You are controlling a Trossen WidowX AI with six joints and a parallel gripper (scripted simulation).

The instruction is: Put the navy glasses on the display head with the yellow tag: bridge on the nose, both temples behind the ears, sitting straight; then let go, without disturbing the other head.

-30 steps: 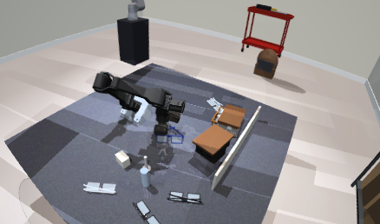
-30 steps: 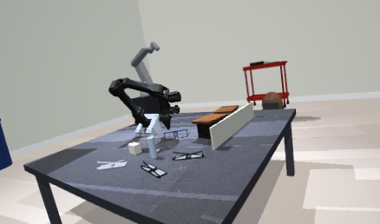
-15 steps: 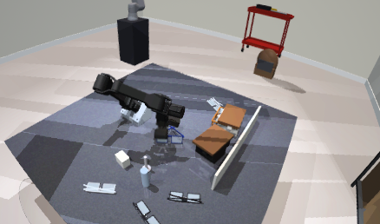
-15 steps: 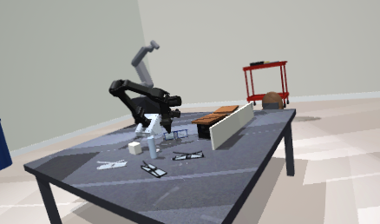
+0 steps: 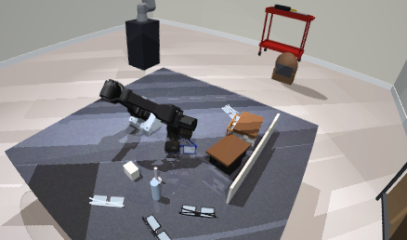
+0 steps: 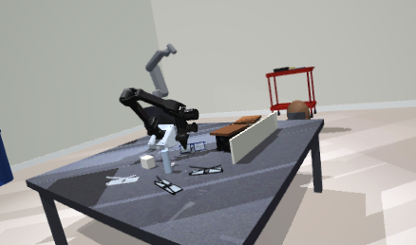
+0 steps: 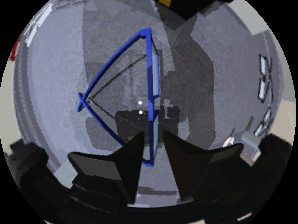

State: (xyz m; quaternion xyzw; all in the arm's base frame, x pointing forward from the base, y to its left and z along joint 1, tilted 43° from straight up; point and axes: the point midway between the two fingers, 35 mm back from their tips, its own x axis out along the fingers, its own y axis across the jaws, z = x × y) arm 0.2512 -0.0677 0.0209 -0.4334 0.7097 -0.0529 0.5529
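Right now my gripper tip is 60 mm past the white block, 230 mm to the left of it and 10 mm below it. Also, from my gripper tip: white board 350 mm ahead, 200 mm to the left, 40 mm above.
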